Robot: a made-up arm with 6 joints.
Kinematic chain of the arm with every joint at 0, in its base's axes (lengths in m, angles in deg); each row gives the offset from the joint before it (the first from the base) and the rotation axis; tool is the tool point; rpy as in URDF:
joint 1: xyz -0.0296 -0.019 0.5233 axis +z
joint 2: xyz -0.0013 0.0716 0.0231 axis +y
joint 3: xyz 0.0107 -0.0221 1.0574 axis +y
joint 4: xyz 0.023 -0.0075 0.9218 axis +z
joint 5: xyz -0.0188 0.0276 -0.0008 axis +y
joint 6: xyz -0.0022 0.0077 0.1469 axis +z
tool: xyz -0.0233 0.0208 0.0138 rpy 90 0 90
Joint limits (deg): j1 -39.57..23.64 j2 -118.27..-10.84 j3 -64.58..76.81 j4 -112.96..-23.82 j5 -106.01..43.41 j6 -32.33..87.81
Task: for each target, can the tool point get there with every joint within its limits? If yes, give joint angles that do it. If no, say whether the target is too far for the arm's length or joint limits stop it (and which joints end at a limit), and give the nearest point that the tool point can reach.
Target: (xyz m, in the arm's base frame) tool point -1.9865 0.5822 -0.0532
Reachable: yes | joints -16.63 -109.90 3.91 -74.99 27.97 75.46
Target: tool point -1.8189 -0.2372 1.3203
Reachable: yes | joints 13.76 -62.17 -7.91 -63.72 -86.96 68.12
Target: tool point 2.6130 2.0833 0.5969
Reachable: no: too far | nearest point 0.6640 0.4293 1.8901 | short by 2.865 m
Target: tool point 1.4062 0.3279 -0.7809
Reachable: no: joint limits stop it (at a limit: joint 1, joint 2, joint 3, joint 4) | nearest point -0.5183 0.6002 -0.8592 | short by 1.945 m
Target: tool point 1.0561 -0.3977 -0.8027
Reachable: no: joint limits stop it (at a limit: joint 1, joint 2, joint 3, joint 4, joint 6) | nearest point -0.7714 -0.2052 -0.8611 | short by 1.839 m
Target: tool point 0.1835 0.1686 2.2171
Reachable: yes | joints -1.32 -27.71 65.31 -98.37 -52.21 -3.69
